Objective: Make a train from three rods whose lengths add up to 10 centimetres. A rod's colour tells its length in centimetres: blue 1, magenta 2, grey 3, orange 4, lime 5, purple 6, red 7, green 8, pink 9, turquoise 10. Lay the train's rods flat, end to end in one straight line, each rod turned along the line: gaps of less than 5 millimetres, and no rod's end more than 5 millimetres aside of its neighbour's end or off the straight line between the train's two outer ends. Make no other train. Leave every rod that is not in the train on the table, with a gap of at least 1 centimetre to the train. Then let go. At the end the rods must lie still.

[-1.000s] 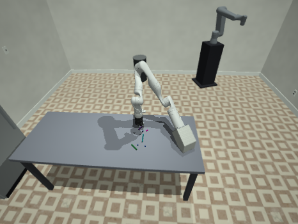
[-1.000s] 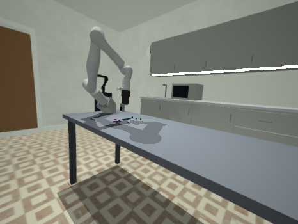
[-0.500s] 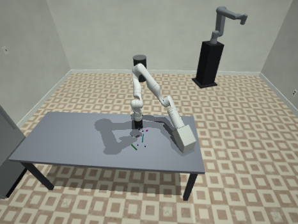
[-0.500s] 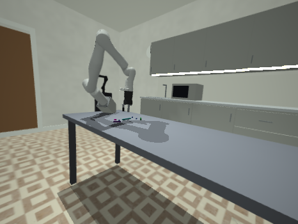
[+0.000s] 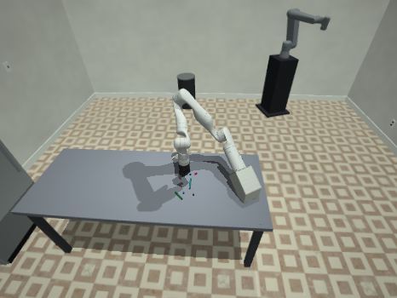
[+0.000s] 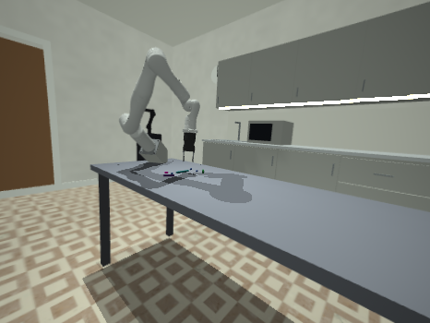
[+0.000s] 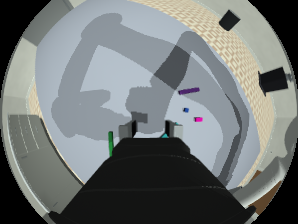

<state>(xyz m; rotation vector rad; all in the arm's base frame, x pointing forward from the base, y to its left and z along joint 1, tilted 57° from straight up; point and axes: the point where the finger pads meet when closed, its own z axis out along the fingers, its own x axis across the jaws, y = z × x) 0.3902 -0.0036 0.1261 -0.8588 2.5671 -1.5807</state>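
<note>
Right now my hand is 6 cm short of the green rod, 10 cm to the right of it and 9 cm above it. The rest, counted from my hand: magenta rod: 11 cm behind, 7 cm to the right, 9 cm below; turquoise rod: 5 cm behind, 2 cm to the left, 9 cm below; purple rod: 5 cm behind, 12 cm to the right, 9 cm below.
</note>
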